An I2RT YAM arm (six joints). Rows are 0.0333 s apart.
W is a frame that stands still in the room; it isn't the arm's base.
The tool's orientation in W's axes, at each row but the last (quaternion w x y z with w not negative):
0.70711 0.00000 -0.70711 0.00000
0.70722 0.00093 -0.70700 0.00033
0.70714 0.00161 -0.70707 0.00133
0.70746 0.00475 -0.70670 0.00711
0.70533 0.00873 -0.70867 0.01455
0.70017 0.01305 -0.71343 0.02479
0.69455 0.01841 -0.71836 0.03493
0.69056 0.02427 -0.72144 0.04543
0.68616 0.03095 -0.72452 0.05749
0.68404 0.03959 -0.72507 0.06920
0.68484 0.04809 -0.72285 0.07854
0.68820 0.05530 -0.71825 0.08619
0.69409 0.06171 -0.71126 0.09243
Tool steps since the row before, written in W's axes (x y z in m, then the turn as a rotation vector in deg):
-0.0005 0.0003 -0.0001 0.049 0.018 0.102
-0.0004 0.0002 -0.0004 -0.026 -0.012 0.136
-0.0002 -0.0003 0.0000 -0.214 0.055 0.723
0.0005 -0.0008 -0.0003 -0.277 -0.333 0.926
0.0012 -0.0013 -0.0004 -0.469 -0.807 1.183
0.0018 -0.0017 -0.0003 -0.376 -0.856 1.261
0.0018 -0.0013 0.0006 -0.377 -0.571 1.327
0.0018 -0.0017 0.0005 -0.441 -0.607 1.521
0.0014 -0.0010 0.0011 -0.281 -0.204 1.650
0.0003 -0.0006 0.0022 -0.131 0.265 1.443
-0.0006 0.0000 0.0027 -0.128 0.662 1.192
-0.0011 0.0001 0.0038 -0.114 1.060 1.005
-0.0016 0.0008 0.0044 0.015 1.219 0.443
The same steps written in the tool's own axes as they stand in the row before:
-0.0001 0.0003 0.0005 0.102 0.018 -0.049
-0.0004 0.0002 0.0004 0.136 -0.012 0.026
0.0000 -0.0003 0.0002 0.723 0.056 0.214
-0.0003 -0.0008 -0.0005 0.925 -0.331 0.284
-0.0004 -0.0013 -0.0012 1.179 -0.801 0.490
-0.0004 -0.0018 -0.0017 1.254 -0.856 0.398
0.0005 -0.0014 -0.0017 1.326 -0.574 0.375
0.0004 -0.0019 -0.0016 1.522 -0.609 0.434
0.0010 -0.0012 -0.0013 1.655 -0.235 0.219
0.0022 -0.0007 -0.0003 1.457 0.215 0.010
0.0027 0.0000 0.0005 1.222 0.617 -0.052
0.0038 0.0001 0.0009 1.050 1.012 -0.138
0.0045 0.0009 0.0013 0.491 1.165 -0.288

